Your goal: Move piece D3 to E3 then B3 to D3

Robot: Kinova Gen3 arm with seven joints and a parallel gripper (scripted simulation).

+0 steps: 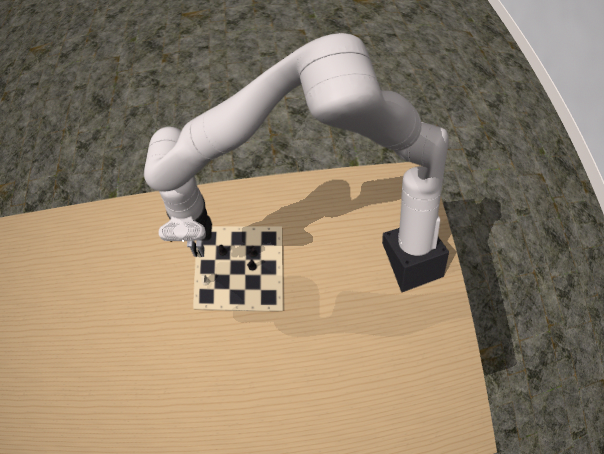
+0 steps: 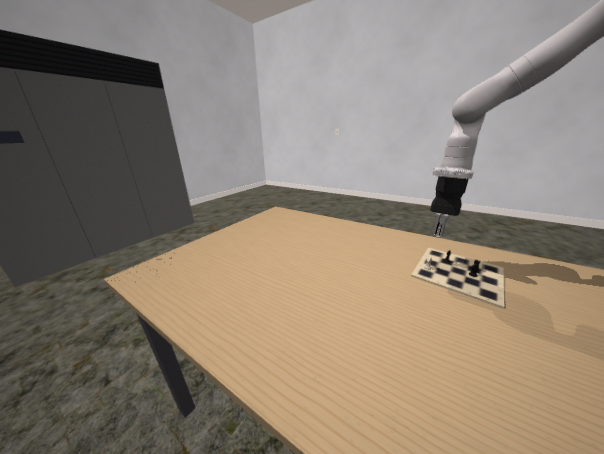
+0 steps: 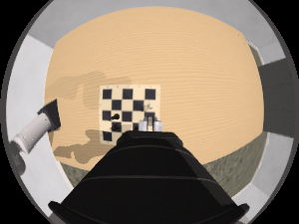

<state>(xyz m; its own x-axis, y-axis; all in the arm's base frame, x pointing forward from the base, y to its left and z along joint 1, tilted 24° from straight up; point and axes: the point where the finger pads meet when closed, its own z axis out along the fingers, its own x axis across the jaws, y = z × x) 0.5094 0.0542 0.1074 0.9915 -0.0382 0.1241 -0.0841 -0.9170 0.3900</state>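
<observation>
Now: hand 40 mm to the right of the light piece and 110 mm above it. Round my hand: chessboard (80 mm behind, 130 mm below).
</observation>
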